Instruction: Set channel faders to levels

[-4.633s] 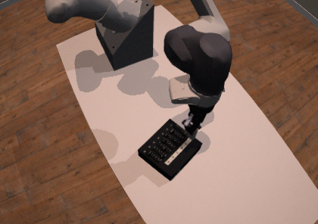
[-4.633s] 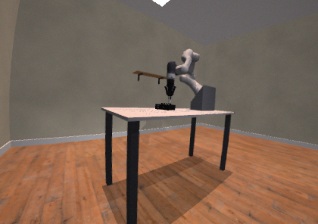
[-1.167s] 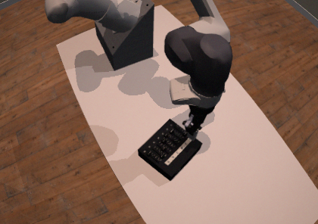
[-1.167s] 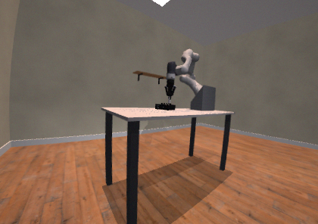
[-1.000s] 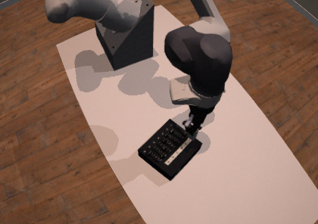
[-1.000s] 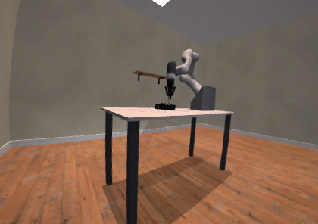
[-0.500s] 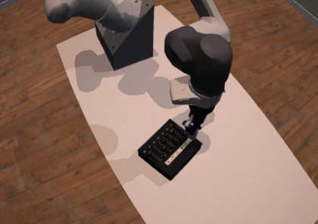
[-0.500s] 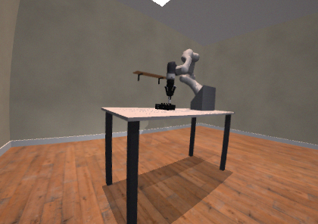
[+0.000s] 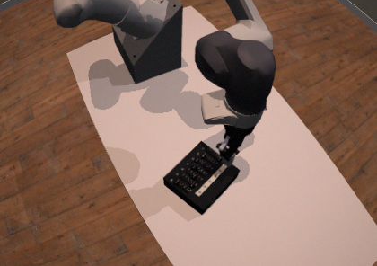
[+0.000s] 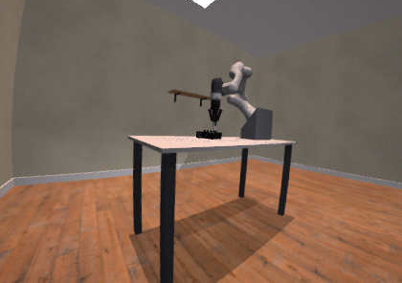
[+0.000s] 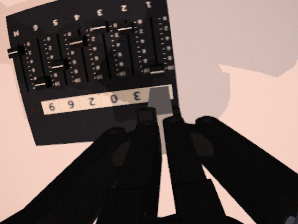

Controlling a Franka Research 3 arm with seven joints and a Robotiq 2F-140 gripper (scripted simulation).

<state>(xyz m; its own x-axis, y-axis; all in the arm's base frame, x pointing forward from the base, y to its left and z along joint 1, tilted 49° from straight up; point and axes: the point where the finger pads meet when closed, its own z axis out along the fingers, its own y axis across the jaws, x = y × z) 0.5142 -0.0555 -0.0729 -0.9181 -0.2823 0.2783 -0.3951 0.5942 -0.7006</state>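
Now: the master fader 150 mm to the right of my hand, 40 mm below it and 10 mm behind it.
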